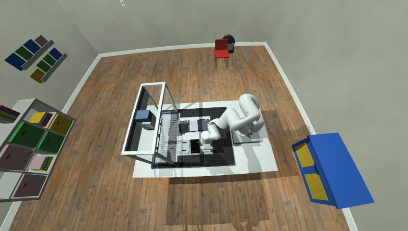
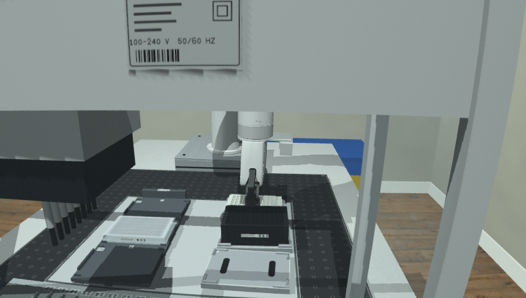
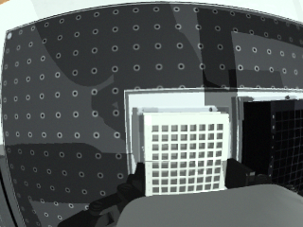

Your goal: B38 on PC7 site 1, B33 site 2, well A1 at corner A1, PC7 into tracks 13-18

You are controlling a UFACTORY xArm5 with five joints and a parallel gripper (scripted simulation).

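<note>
The white 96-well plate is 1 cm below my hand. From my hand the other things lie so: plate nest S1: 2 cm below.
</note>
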